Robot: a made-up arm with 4 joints.
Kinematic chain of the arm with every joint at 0, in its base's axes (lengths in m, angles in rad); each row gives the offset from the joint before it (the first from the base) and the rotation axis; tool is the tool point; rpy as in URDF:
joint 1: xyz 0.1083 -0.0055 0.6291 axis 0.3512 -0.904 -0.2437
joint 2: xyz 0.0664 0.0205 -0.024 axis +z
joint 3: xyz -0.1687 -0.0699 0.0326 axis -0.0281 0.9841 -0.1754
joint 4: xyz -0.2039 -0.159 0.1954 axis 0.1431 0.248 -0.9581
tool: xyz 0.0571 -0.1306 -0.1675 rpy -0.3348 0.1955 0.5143
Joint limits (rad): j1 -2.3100..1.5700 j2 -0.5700..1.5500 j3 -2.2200..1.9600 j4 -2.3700..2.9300
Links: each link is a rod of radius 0.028 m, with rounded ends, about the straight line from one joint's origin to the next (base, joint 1, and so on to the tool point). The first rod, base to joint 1, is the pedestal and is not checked.
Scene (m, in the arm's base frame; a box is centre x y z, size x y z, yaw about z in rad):
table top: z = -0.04
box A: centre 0.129 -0.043 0.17 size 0.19 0.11 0.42 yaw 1
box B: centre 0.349 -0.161 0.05 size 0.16 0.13 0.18 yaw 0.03
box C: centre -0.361 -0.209 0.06 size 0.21 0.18 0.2 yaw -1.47
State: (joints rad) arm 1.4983 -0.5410 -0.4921 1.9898
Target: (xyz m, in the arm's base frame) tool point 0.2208 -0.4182 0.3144
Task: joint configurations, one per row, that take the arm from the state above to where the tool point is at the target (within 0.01 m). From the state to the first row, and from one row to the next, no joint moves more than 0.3 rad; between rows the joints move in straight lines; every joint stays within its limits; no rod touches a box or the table.
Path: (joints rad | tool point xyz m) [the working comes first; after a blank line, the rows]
Joints at the target: 1.2987 0.8997 -0.5054 1.5137
Straight joint move there: touches box A.

1: 1.2379 -0.3543 -0.5065 1.9970 | 0.0248 0.2353 0.2290
2: 0.9776 -0.1676 -0.5209 2.0041 | -0.0779 0.0974 0.2094
3: 0.7172 0.0191 -0.5354 2.0113 | -0.1583 -0.0494 0.2452
4: 0.4569 0.2059 -0.5498 2.0184 | -0.1979 -0.1908 0.3229
5: 0.7375 0.4371 -0.5350 1.8502 | -0.0593 -0.2703 0.2531
6: 1.0181 0.6684 -0.5202 1.6819 | 0.0933 -0.3452 0.2491
7: 1.2987 0.8997 -0.5054 1.5137 | 0.2208 -0.4182 0.3144

